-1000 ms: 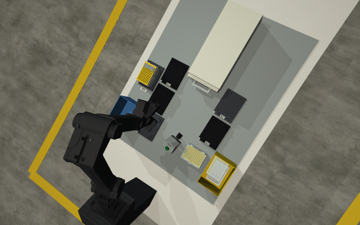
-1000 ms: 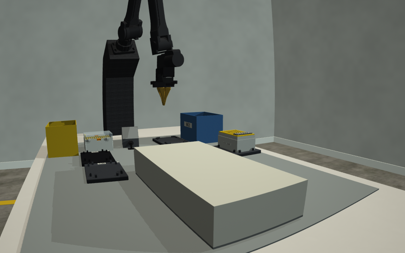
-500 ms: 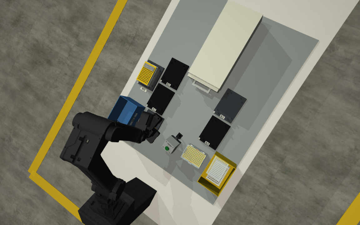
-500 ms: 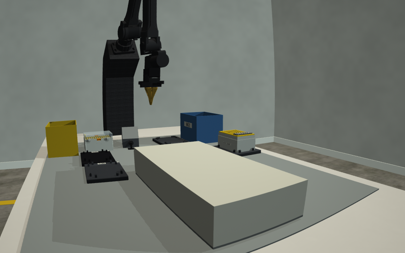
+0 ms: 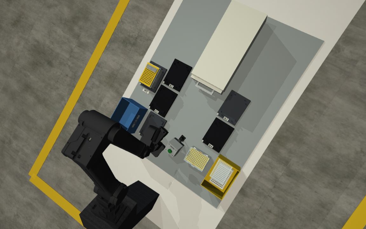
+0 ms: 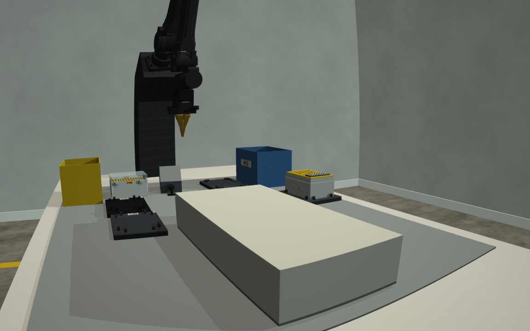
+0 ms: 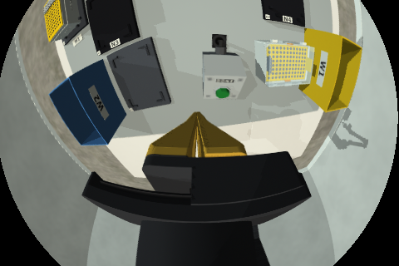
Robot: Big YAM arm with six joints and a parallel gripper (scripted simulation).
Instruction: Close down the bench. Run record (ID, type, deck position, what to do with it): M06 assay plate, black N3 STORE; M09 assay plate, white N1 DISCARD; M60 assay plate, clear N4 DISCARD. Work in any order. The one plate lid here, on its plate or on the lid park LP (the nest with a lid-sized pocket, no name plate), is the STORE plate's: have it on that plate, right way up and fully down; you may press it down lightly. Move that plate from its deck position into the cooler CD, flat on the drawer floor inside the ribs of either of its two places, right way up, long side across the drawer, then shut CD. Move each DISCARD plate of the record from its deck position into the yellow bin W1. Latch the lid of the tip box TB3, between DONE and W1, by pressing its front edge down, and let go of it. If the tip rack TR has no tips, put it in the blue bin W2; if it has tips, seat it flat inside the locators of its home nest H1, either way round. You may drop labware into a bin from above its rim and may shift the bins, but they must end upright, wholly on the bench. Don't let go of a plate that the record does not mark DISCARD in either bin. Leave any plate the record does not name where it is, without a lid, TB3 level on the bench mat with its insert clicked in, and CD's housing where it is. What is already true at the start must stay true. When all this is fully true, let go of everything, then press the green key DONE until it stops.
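My gripper is now 12 cm above the green DONE key, 4 cm past it and 3 cm to the left of it. From my hand the other things lie so: tip box lid (19 cm to the right, 13 cm below, 3 cm behind); then tip box TB3 (19 cm to the right, 14 cm below, 3 cm behind); then lid park LP (18 cm below, 13 cm to the left, 4 cm ahead).
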